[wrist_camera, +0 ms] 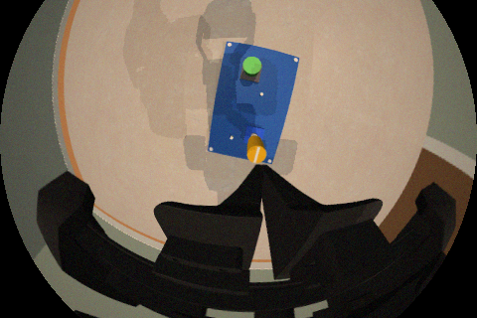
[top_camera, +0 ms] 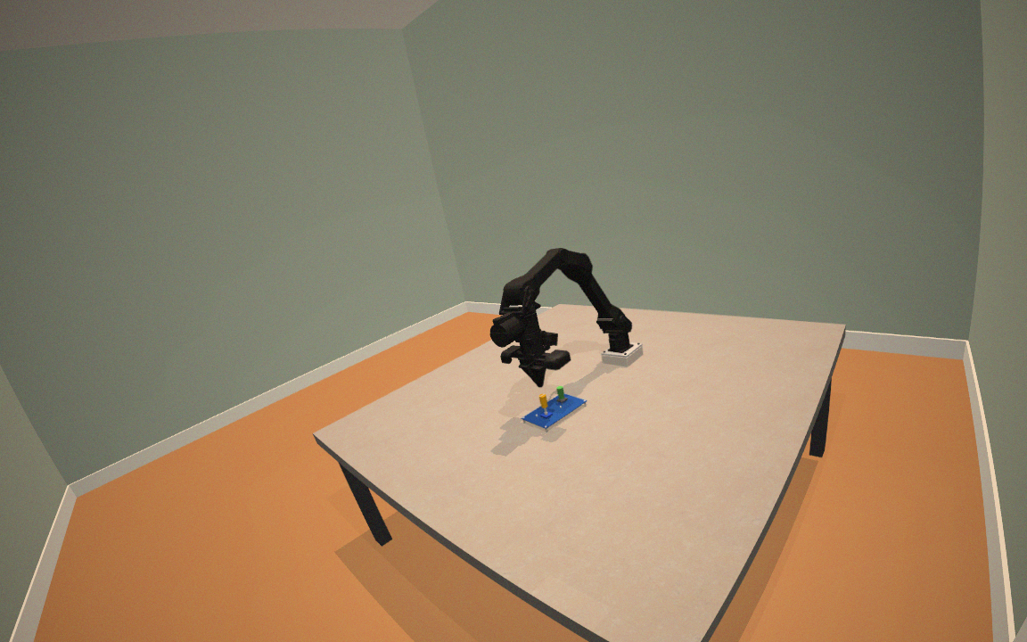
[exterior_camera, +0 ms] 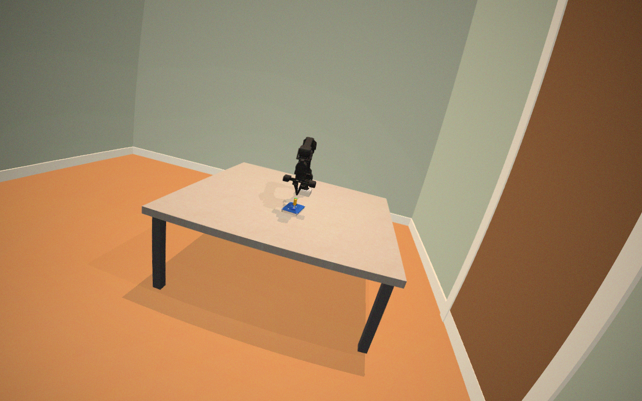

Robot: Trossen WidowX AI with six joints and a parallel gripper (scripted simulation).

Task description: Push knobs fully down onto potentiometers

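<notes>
The orange knob is 40 mm below my gripper tip. Round my gripper tip: green knob 80 mm behind, 20 mm to the right, 70 mm below.
</notes>
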